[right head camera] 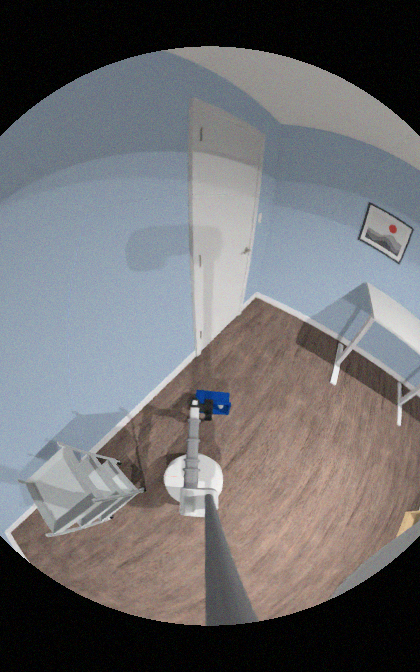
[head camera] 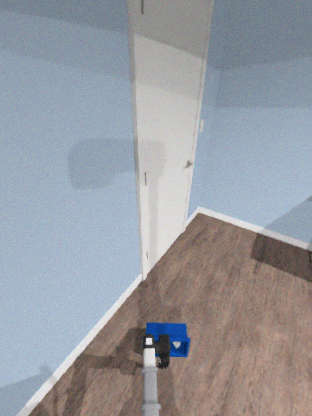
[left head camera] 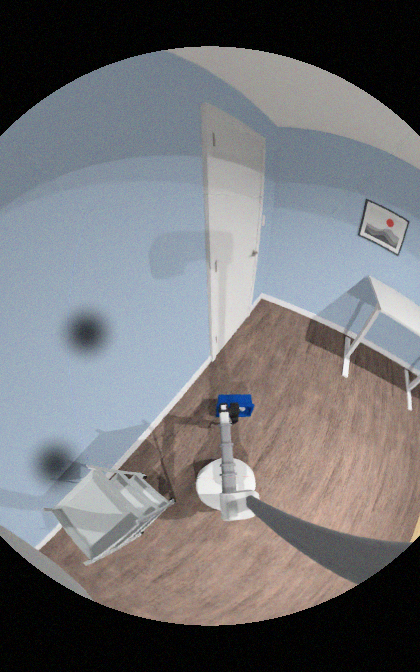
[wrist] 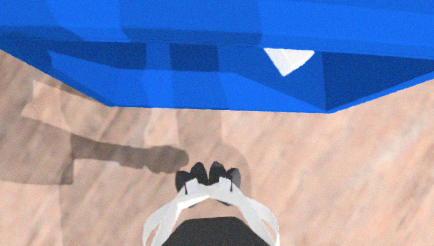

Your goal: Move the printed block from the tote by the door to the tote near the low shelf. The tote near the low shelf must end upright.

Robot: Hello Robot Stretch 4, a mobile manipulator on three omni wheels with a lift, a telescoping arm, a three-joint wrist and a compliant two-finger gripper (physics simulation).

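Frame: origin at the robot's base, x ahead, y left, z up, level; metres.
Where they show: gripper, fingertip midpoint: (head camera: pixel 163 366) (left head camera: pixel 231 422) (wrist: pixel 207 175).
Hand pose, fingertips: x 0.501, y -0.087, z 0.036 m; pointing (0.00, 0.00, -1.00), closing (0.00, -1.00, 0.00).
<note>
Things, the pixels of their top centre, and the offset from my fingertips. "*": a spot on its surface instead. Level surfaces: height alone.
- printed block, middle of its top: (wrist: pixel 294 44) (head camera: pixel 176 341) (left head camera: pixel 242 406) 0.142 m ahead, 0.107 m right, 0.013 m down
- grey wheeled cart, surface spot: (left head camera: pixel 90 555) * 0.976 m back, 0.756 m left, 0.640 m up
- white table, its level: 0.887 m up
The blue tote by the door (head camera: pixel 166 329) (left head camera: pixel 235 399) (right head camera: pixel 215 396) (wrist: pixel 190 20) appears to lie on its side on the floor, with its opening facing me. The printed block (head camera: pixel 176 344) (left head camera: pixel 243 409) (right head camera: pixel 221 406) (wrist: pixel 288 61) shows as a small white pointed piece inside it, right of the middle; its upper part is hidden behind the tote's upper wall in the wrist view. My gripper (head camera: pixel 164 361) (wrist: pixel 207 175) is in front of the opening, left of the block. Its fingertips are together, or nearly so, and empty. The tote near the low shelf does not show.
A white door (head camera: pixel 167 125) and blue wall stand behind and left of the tote. A grey wheeled cart (left head camera: pixel 90 555) (right head camera: pixel 50 534) stands at the lower left. A white table (left head camera: pixel 400 300) (right head camera: pixel 397 315) stands at the right. A tan object (right head camera: pixel 408 522) partly shows at the lower right.
</note>
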